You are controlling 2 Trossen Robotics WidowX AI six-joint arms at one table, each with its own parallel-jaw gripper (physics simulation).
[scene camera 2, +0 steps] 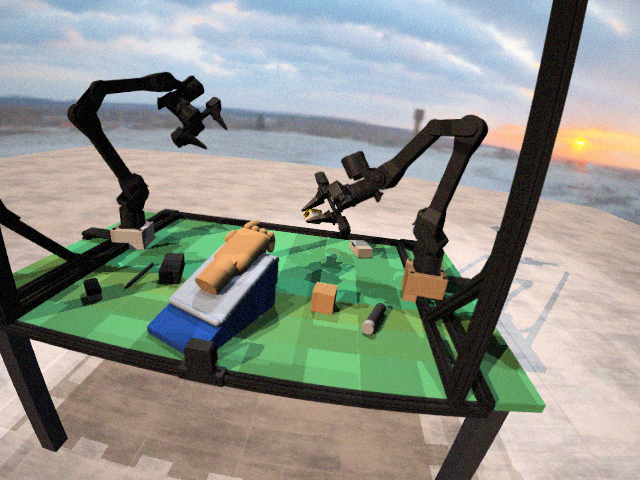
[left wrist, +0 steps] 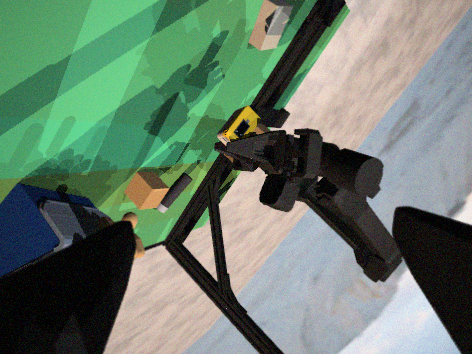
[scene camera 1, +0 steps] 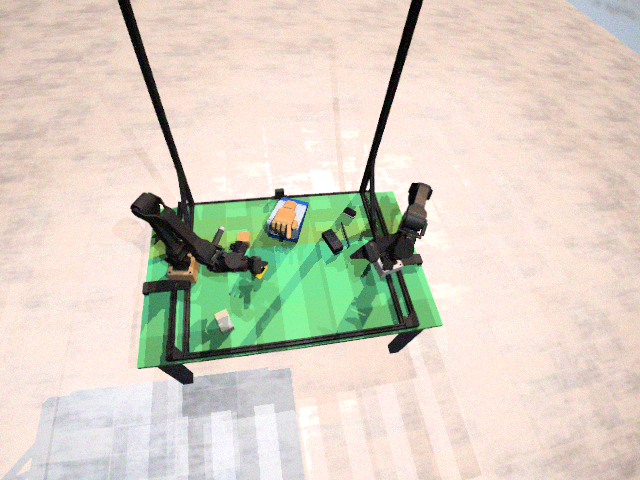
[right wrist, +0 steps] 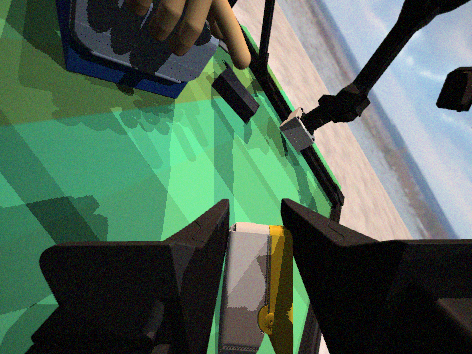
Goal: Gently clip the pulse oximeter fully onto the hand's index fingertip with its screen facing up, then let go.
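Pixels of known places: left gripper, fingertip midpoint: (scene camera 2: pixel 217 138) (left wrist: pixel 264 227) (scene camera 1: pixel 353 255); right gripper, fingertip midpoint: (scene camera 2: pixel 303 216) (left wrist: pixel 220 146) (scene camera 1: pixel 265 262) (right wrist: pixel 255 205); left arm's base, origin of the base link: (scene camera 2: pixel 132 225) (right wrist: pixel 307 123); right arm's base, origin of the base link: (scene camera 2: pixel 426 269) (scene camera 1: pixel 181 263).
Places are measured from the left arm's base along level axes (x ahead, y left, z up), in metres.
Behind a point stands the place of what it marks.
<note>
The pulse oximeter (scene camera 1: pixel 262 272) @(x 0.547, y -0.071, z 0.093 m) (scene camera 2: pixel 312 214) @(x 0.546, y -0.112, z 0.101 m) (left wrist: pixel 243 126) @(x 0.547, y -0.075, z 0.098 m) (right wrist: pixel 247 285) @(x 0.564, y -0.096, z 0.097 m) has a white-grey body and a yellow face with a dark screen. My right gripper (scene camera 2: pixel 310 214) @(x 0.523, y -0.108, z 0.093 m) (right wrist: pixel 255 205) @(x 0.523, y -0.108, z 0.093 m) is shut on it, in the air beyond the orange cube in scene camera 2. The yellow face is on the upper side there. The tan hand (scene camera 1: pixel 285 212) @(x 0.367, y -0.327, z 0.082 m) (scene camera 2: pixel 237 253) @(x 0.370, y -0.344, z 0.077 m) lies palm down on a blue and grey wedge (scene camera 1: pixel 271 231) (scene camera 2: pixel 253 304). Its index finger (scene camera 1: pixel 288 232) (right wrist: pixel 235 42) sticks out, apart from the oximeter. My left gripper (scene camera 2: pixel 216 137) @(x 0.255, y 0.057, z 0.271 m) (left wrist: pixel 264 227) @(x 0.255, y 0.057, z 0.271 m) is open and empty, high above the table.
An orange cube (scene camera 1: pixel 243 237) @(x 0.566, y -0.319, z -0.009 m) (scene camera 2: pixel 323 298) @(x 0.558, y -0.348, z -0.020 m) and a dark cylinder (scene camera 1: pixel 219 236) @(x 0.665, y -0.378, z -0.037 m) (scene camera 2: pixel 374 318) @(x 0.663, y -0.404, z -0.034 m) lie on the right arm's side. A pale box (scene camera 1: pixel 223 320) @(x 0.738, y 0.018, z -0.028 m) (scene camera 2: pixel 360 249) @(x 0.723, y -0.025, z -0.031 m) stands farther off. A black box (scene camera 1: pixel 332 241) @(x 0.190, y -0.181, z -0.024 m) (scene camera 2: pixel 171 268) @(x 0.192, y -0.228, z -0.025 m), a pen (scene camera 2: pixel 139 275) @(x 0.105, y -0.223, z -0.052 m) and a small black block (scene camera 2: pixel 92 289) @(x 0.046, y -0.343, z -0.029 m) lie across the wedge.
</note>
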